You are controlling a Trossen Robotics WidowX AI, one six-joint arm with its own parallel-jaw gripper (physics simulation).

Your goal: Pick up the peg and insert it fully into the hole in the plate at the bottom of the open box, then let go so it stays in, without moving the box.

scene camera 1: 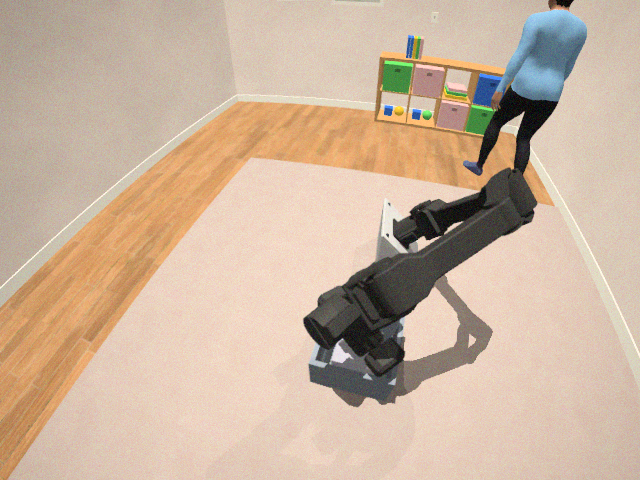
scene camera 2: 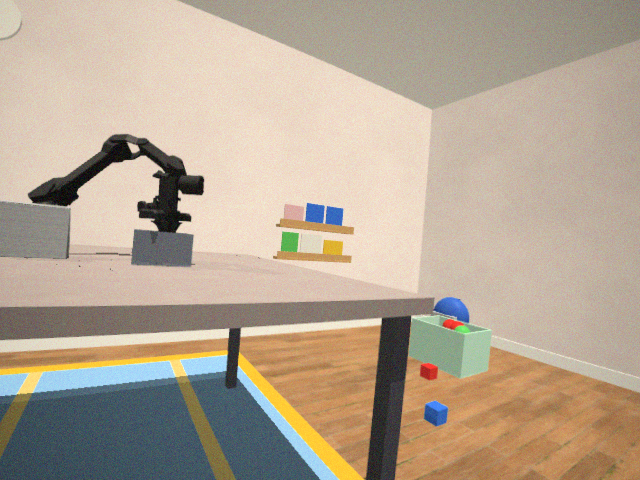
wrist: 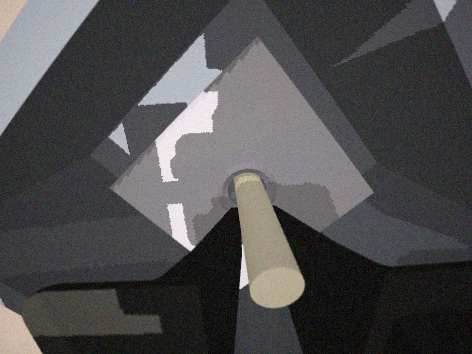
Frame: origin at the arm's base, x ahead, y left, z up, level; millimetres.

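Seen in the pictures: gripper, between the fingertips: (scene camera 1: 354,349) (wrist: 253,215); arm's base, origin of its link: (scene camera 1: 400,234) (scene camera 2: 42,221).
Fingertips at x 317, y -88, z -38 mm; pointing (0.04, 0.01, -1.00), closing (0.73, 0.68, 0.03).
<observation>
Offsets run from my fingertips to a thing's top centre. "spot": to the spot under its first point. Level surfaces: height alone.
The cream-coloured round peg @[dx -8, dy +7, dz +52 mm] (wrist: 270,245) is held between the fingers of my gripper (wrist: 253,215) (scene camera 2: 167,228). In the wrist view its far end overlaps the dark round hole @[spot: dx -11, dy -2, dz -18 mm] (wrist: 231,189) in the grey plate @[dx -10, dy +7, dz +0 mm] (wrist: 285,125); a dark crescent of the hole shows left of the peg. I cannot tell whether the tip is inside or above the hole. The open blue-grey box @[dx -10, dy +7, dz +37 mm] (scene camera 1: 351,381) (scene camera 2: 162,250) stands on the table, with the plate at its bottom. My gripper reaches down into the box. In scene camera 1 the arm hides the peg and fingers; in scene camera 2 the box wall hides the peg.
The box walls surround the fingers closely. A pale block-like mount (scene camera 1: 385,235) (scene camera 2: 36,230) stands at the arm's base on the table @[dz -61 mm] (scene camera 1: 206,310) (scene camera 2: 248,284). A person (scene camera 1: 553,56) stands beyond the table, near a shelf unit (scene camera 1: 444,61).
</observation>
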